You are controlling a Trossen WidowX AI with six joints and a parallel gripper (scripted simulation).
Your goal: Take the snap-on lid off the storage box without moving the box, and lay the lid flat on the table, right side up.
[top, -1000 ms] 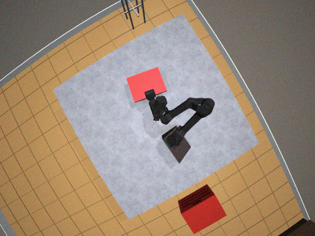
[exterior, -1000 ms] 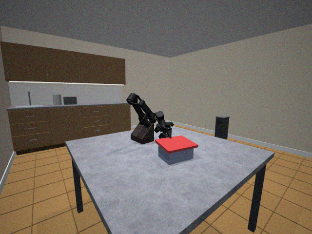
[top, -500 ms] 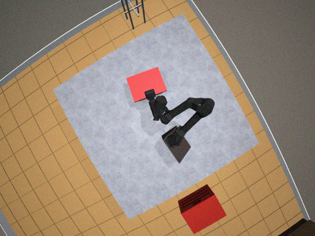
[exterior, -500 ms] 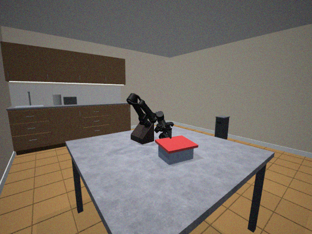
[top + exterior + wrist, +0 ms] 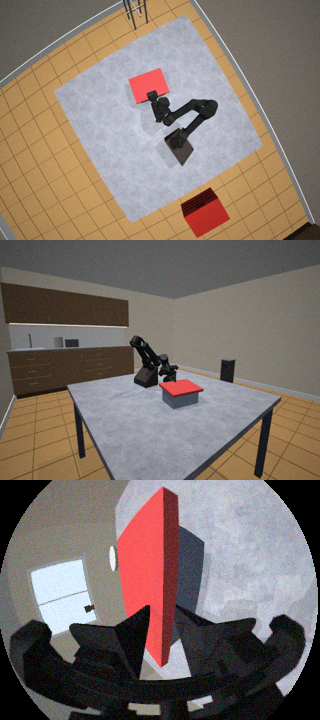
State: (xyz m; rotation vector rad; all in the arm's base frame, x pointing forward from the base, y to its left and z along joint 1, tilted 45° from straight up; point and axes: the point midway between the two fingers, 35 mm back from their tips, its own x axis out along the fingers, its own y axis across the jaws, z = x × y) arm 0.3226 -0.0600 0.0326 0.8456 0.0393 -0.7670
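The red lid lies 8 cm ahead of my gripper tip and 2 cm to the right of it. From my gripper tip the other things lie so: storage box (7 cm ahead, 2 cm to the right, 6 cm below).
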